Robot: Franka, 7 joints.
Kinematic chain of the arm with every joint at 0, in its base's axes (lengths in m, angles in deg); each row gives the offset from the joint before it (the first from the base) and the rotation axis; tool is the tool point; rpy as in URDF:
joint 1: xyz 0 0 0.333 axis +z
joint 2: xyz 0 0 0 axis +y
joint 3: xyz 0 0 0.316 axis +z
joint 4: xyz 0.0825 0 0 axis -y
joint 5: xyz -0.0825 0 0.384 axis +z
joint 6: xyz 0 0 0 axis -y
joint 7: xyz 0.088 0 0 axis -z
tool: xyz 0 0 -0.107 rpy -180 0 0
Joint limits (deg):
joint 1: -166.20..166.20
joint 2: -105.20..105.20
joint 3: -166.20..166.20
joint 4: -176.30..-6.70
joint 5: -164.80..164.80
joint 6: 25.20..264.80
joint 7: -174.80..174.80
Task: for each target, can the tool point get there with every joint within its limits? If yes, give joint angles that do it. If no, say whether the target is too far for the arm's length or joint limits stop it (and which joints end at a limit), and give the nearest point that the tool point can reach.
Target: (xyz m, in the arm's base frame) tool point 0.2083 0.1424 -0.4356
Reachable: no: joint limits stop it (at a limit: joint 2) | nearest point 0.2115 0.1446 -0.3601 | short by 0.076 m
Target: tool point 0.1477 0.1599 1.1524
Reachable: yes | joints 55.89 -3.95 -18.06 -33.29 119.17 114.58 113.60
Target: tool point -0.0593 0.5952 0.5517
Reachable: yes | joints -2.93 -43.93 83.80 -107.81 126.29 152.34 81.20
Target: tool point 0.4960 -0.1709 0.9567
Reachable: yes | joints -61.01 20.94 57.25 -40.49 61.33 104.76 41.87
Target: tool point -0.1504 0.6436 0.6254
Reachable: yes | joints -22.00 -23.28 119.79 -93.12 -126.13 104.81 104.61
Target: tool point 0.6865 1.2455 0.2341
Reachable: no: too far | nearest point 0.4131 0.7495 0.2735 | short by 0.568 m
